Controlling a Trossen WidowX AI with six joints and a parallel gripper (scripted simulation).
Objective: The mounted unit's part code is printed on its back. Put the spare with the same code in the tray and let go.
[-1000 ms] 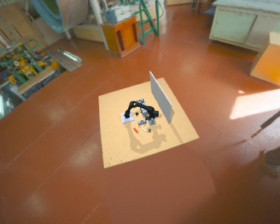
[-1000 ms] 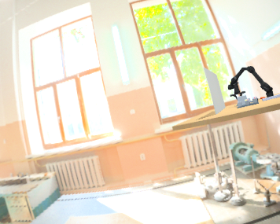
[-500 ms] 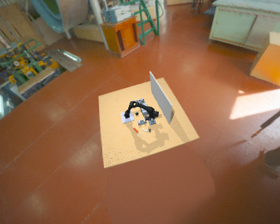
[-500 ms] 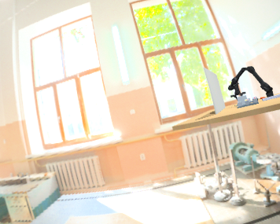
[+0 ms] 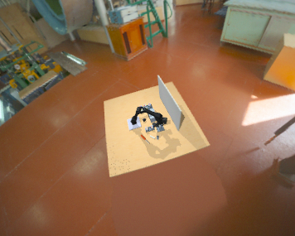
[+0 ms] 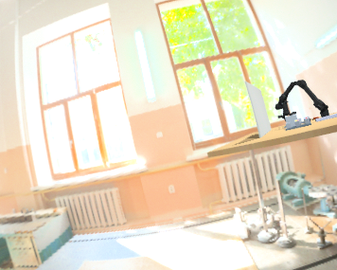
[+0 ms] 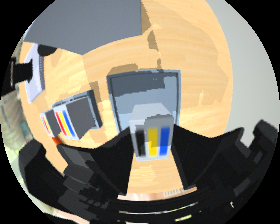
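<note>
My gripper tip is now 20 mm above the grey tray. From my gripper tip the other things lie so: grey upright panel: 210 mm to the left, 210 mm ahead, 200 mm above; grey box: 210 mm to the left, 50 mm behind, 20 mm above.
</note>
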